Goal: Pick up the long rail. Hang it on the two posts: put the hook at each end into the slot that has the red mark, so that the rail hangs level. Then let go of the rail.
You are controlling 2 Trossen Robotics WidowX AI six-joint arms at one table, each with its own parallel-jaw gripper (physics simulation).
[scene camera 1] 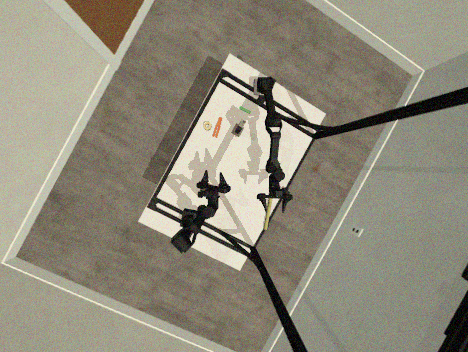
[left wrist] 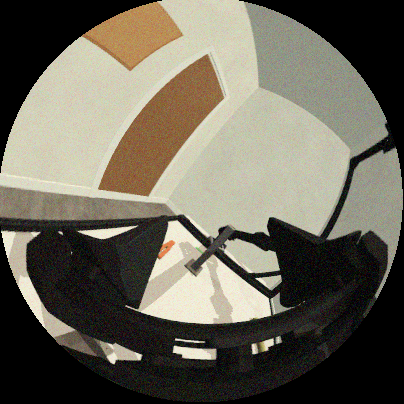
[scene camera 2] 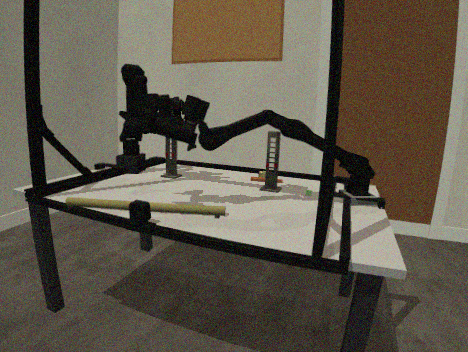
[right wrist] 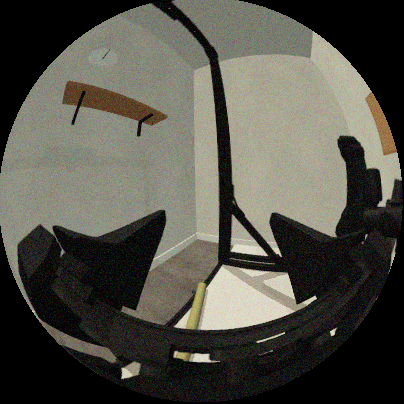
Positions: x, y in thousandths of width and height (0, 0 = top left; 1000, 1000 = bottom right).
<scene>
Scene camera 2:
my right gripper: 264, 322
long olive rail: 330, 589
</scene>
